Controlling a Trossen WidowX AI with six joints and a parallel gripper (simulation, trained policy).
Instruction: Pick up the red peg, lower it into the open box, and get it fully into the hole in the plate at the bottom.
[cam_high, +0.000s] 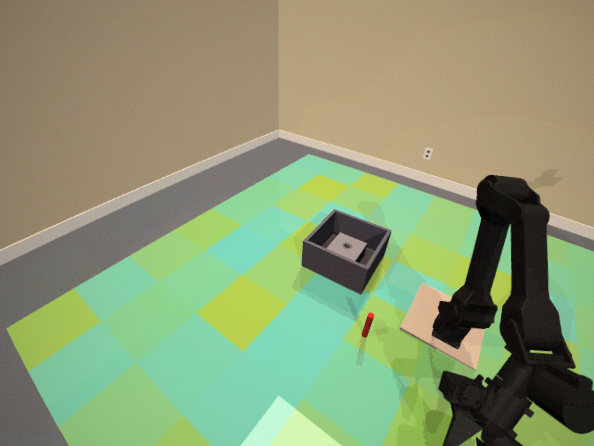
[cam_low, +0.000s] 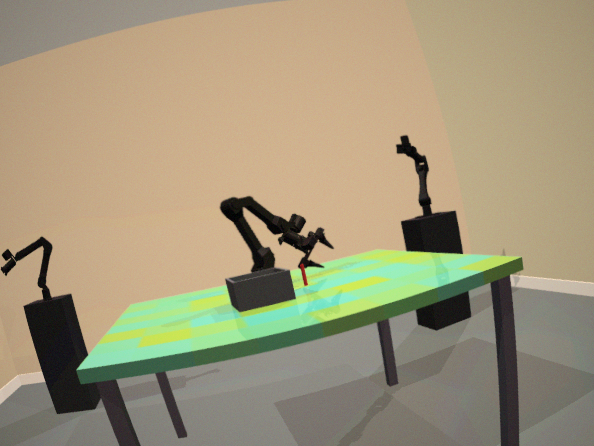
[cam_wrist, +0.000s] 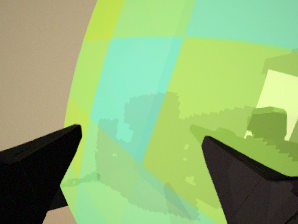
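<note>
Right now the red peg is 220 mm ahead of my gripper tip, 170 mm to the right of it and 20 mm below it. From my gripper tip the other things lie so: plate 380 mm ahead, 360 mm to the right, 10 mm below; dark box 380 mm ahead, 360 mm to the right, 30 mm below.
</note>
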